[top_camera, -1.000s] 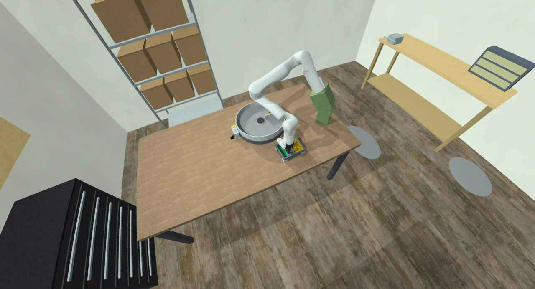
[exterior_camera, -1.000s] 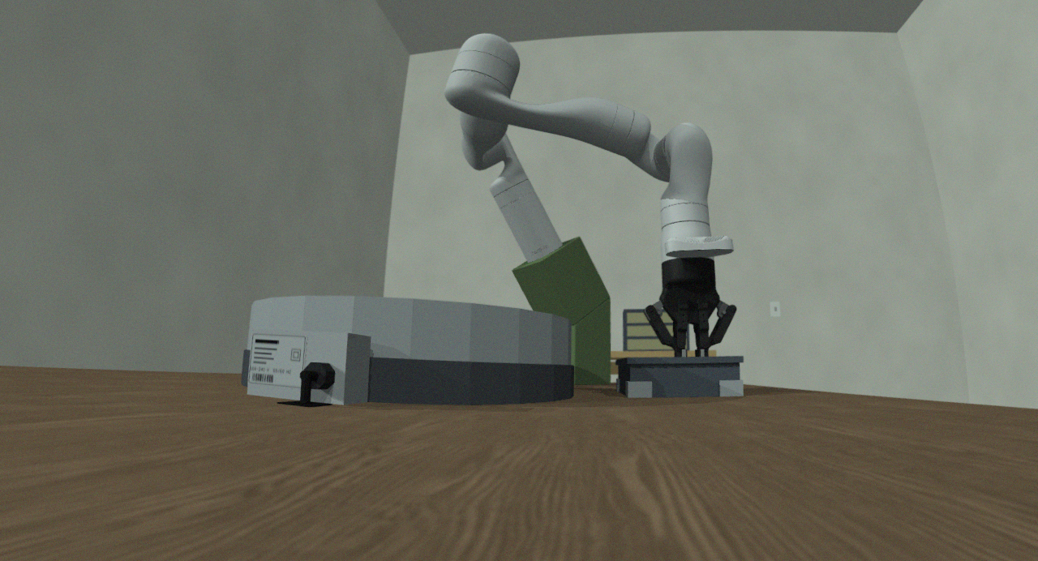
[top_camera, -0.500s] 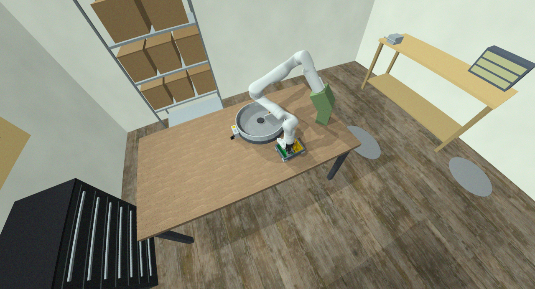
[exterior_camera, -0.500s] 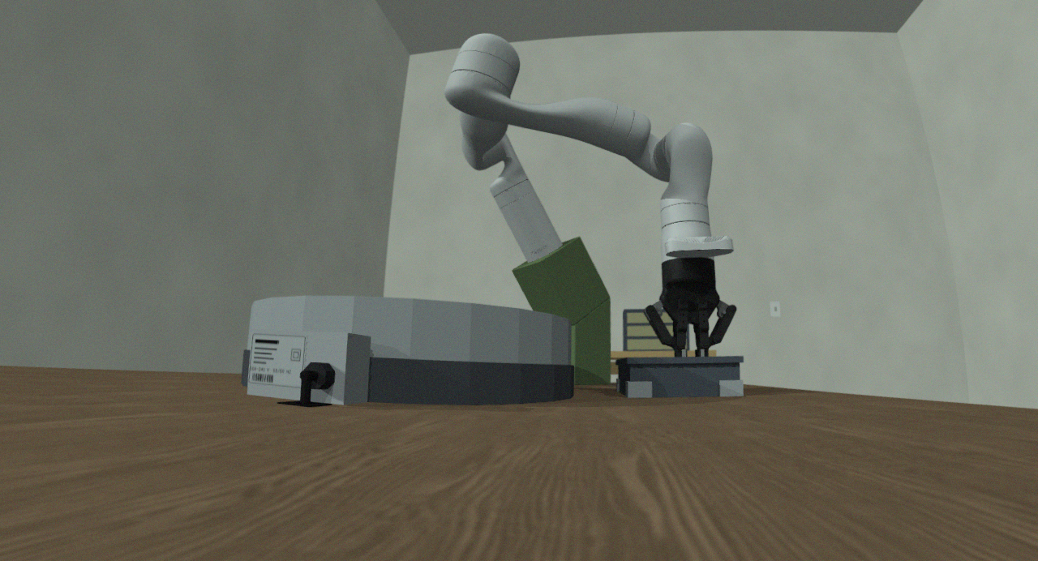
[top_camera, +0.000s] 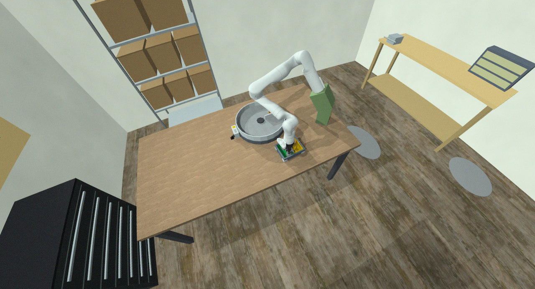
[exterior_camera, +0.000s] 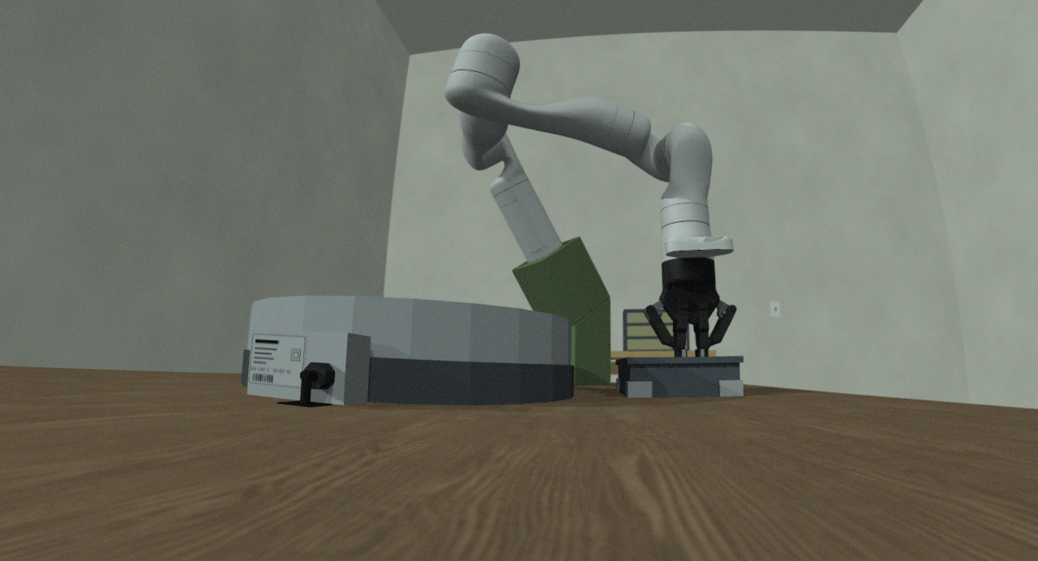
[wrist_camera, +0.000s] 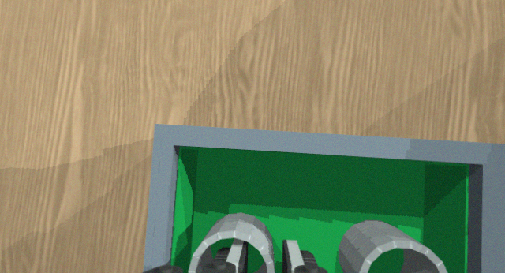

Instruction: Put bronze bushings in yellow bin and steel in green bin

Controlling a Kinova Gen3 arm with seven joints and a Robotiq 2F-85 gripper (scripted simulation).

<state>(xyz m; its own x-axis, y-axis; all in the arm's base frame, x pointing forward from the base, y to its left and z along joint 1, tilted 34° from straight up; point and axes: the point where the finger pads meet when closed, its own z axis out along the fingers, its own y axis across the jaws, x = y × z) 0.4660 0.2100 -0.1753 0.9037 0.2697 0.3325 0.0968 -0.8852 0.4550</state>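
Right now my hand is 3 cm past the bin tray, 2 cm to the left of it and 2 cm above it. From my hand the other things lie so: grey turntable: 8 cm ahead, 37 cm to the right, 1 cm above.
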